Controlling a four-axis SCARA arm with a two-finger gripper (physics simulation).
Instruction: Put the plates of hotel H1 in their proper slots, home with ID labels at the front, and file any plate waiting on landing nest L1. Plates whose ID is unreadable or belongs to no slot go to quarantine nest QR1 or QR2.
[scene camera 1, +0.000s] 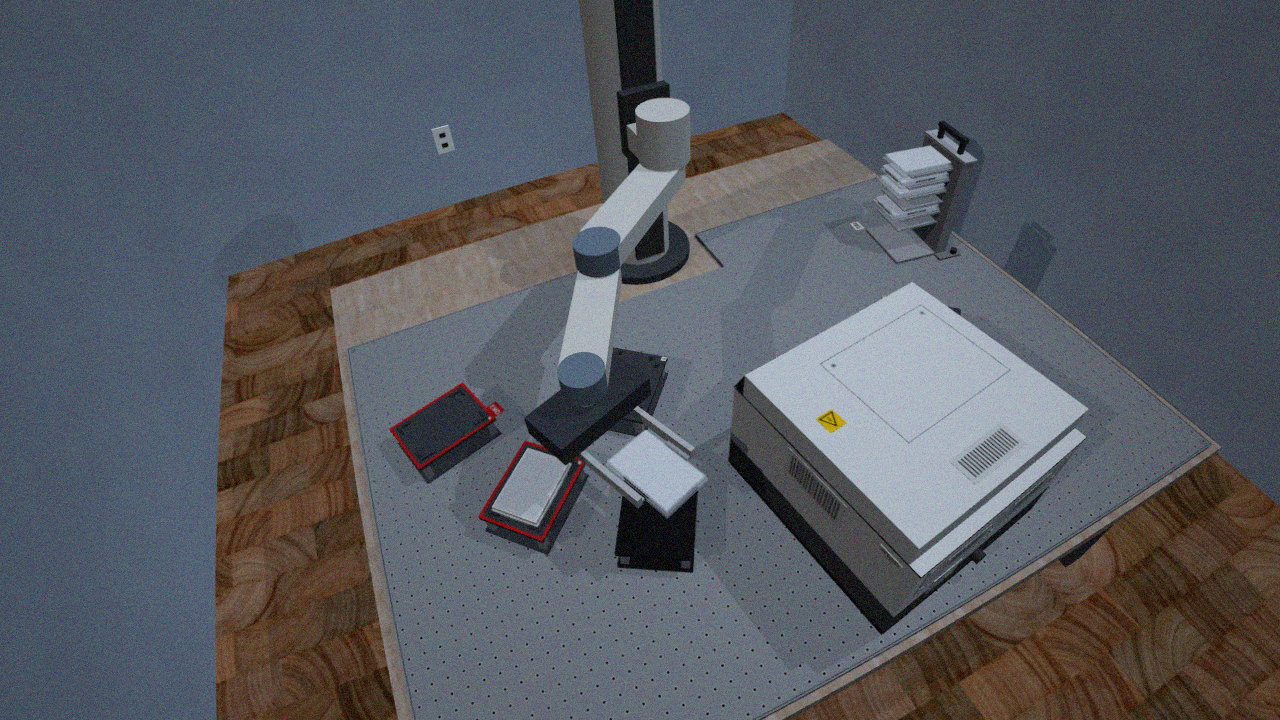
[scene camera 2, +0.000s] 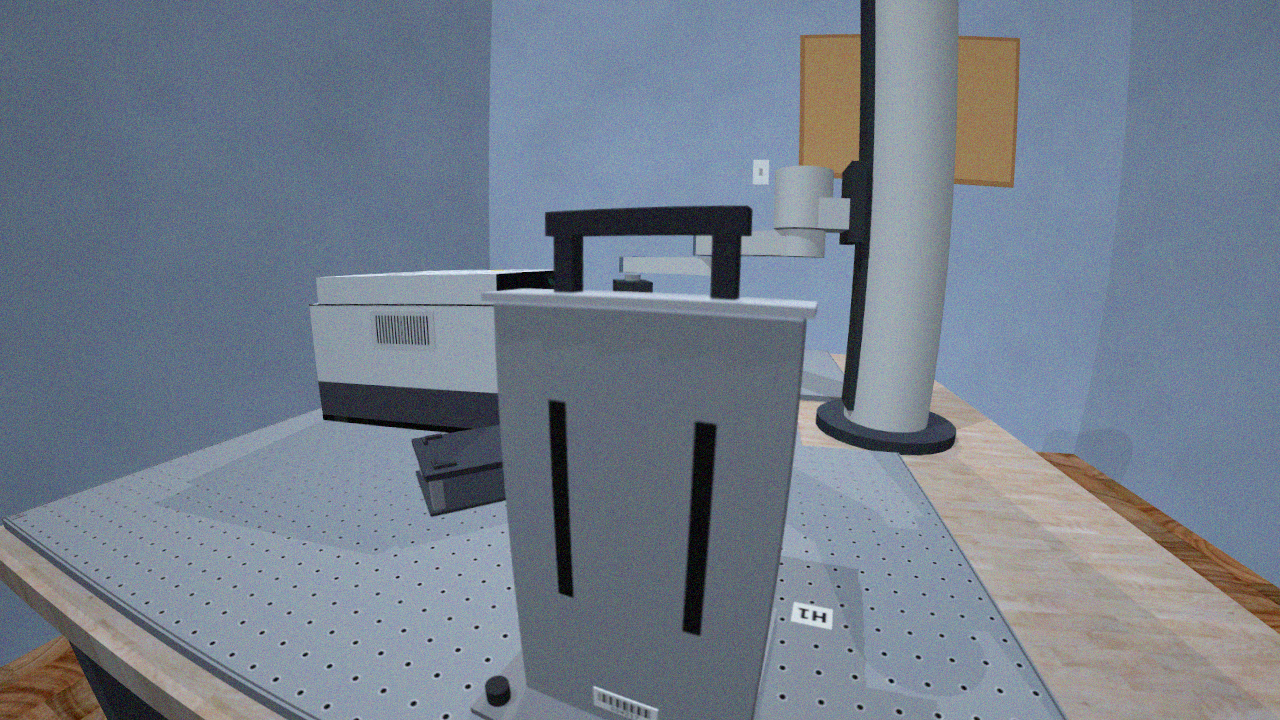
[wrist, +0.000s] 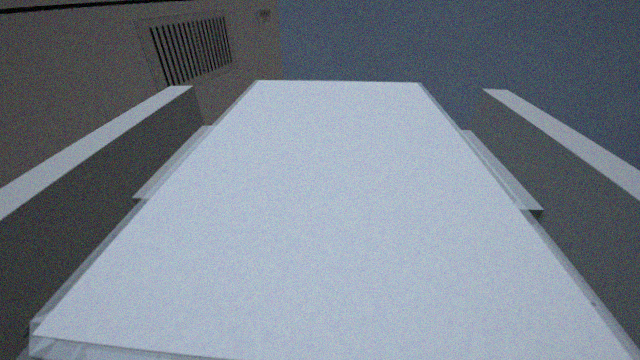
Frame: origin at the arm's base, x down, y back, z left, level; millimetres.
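Seen in the pictures: gripper, fingertip midpoint: (scene camera 1: 667, 477) (wrist: 334, 112); arm's base at its link origin: (scene camera 1: 639, 252) (scene camera 2: 883, 428).
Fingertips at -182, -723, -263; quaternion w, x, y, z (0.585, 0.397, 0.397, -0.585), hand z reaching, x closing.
Note:
Offsets run from my fingertips to a thing's middle, as dx, dy, dz. "spot": to the spot under its first point.
My gripper (scene camera 1: 665, 477) (wrist: 334, 112) is shut on a white-topped plate {+6, +21, -8} (scene camera 1: 656, 467) (wrist: 330, 200), held level between both fingers. It hangs above a black nest {+140, +21, -10} (scene camera 1: 657, 541), turned at an angle to it. No ID label can be read on the held plate. Hotel H1 {+24, +438, +870} (scene camera 1: 963, 183) (scene camera 2: 648, 465) stands at the far right in scene camera 1, with several stacked plates {spot: -23, +401, +792} (scene camera 1: 913, 188); their labels are too small to read. In scene camera 2 its back panel hides them. A red-rimmed nest {+142, +149, -181} (scene camera 1: 512, 528) carries a plate {+112, +149, -181} (scene camera 1: 531, 486). Another red-rimmed nest {+142, +355, -296} (scene camera 1: 440, 426) is empty.
A large white instrument {+44, -81, +360} (scene camera 1: 913, 358) (scene camera 2: 402, 358) stands right of the held plate. Another dark nest {spot: +119, +302, +122} (scene camera 1: 658, 366) is partly hidden under the gripper body. A dark stand (scene camera 2: 460, 452) shows behind the hotel in scene camera 2. The arm's column (scene camera 2: 904, 223) rises behind the table.

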